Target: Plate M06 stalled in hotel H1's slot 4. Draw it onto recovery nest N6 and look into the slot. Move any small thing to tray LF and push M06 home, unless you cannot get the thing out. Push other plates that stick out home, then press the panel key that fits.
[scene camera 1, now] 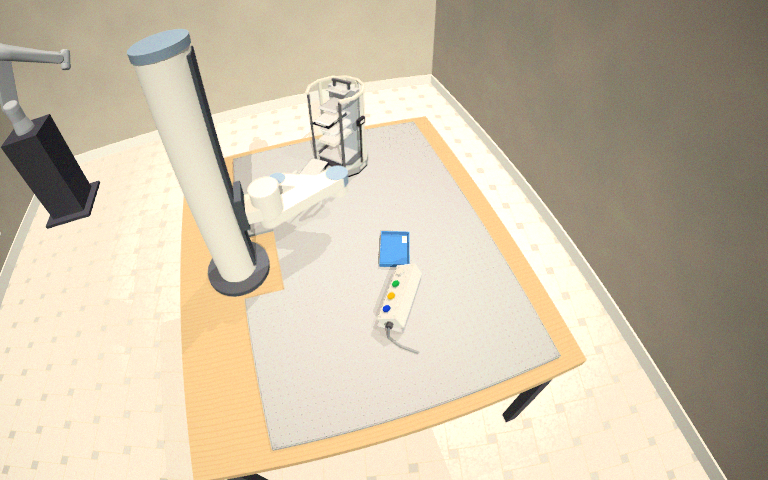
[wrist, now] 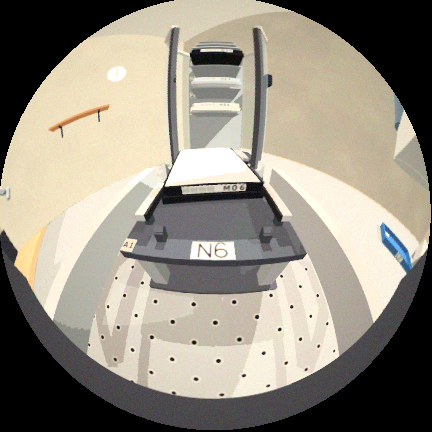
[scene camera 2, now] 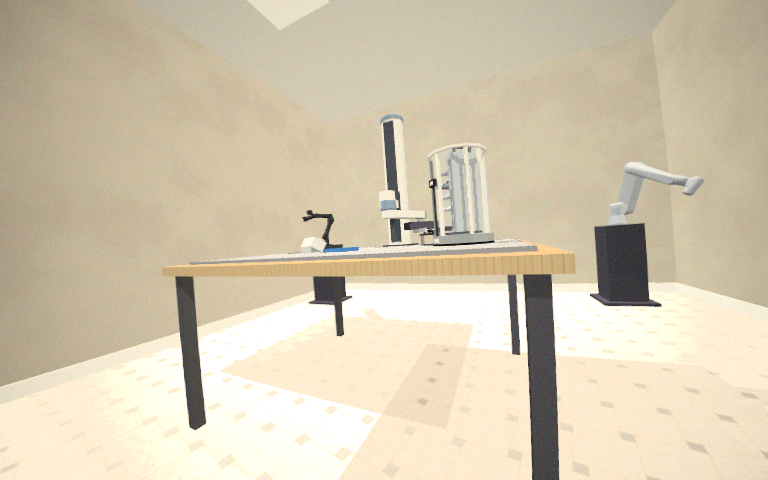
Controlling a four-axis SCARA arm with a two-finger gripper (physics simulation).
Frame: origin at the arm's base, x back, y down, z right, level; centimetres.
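Seen in the pictures: gripper, fingertip midpoint: (wrist: 213, 175); arm's base, origin of the base link: (scene camera 1: 239, 269).
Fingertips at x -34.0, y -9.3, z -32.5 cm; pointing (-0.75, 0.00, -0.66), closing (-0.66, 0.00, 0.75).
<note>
Offsets run from my fingertips to a thing's top centre.
My gripper (wrist: 213, 175) is shut on plate M06 {dx -3.4, dy -0.6, dz -3.8 cm} (wrist: 207, 165) (scene camera 1: 314, 166), a white plate with a dark front face and its label toward the wrist camera. The plate hangs low over the far part of the grey recovery nest N6 {dx -1.3, dy +1.0, dz -1.0 cm} (wrist: 173, 252), in front of hotel H1 {dx -18.0, dy -32.7, dz -15.1 cm} (scene camera 1: 312, 110) (scene camera 2: 458, 190) (wrist: 173, 92). I cannot tell whether the plate touches the nest. In the wrist view the hotel's slots show above the plate, with two light plates {dx -15.9, dy -8.8, dz -13.7 cm} (wrist: 215, 106) and a dark plate {dx -14.0, dy -19.4, dz -11.9 cm} (wrist: 217, 56) at the top. In scene camera 1 the arm covers the nest.
The blue tray LF {dx -24.2, dy +6.2, dz +42.3 cm} (scene camera 1: 394, 248) (wrist: 395, 245) lies mid-mat. The white key panel {dx -18.5, dy -0.4, dz +64.2 cm} (scene camera 1: 398, 292) (scene camera 2: 311, 245), with green, yellow and blue keys, lies just in front of it. The arm's column (scene camera 1: 192, 157) stands at the table's left.
</note>
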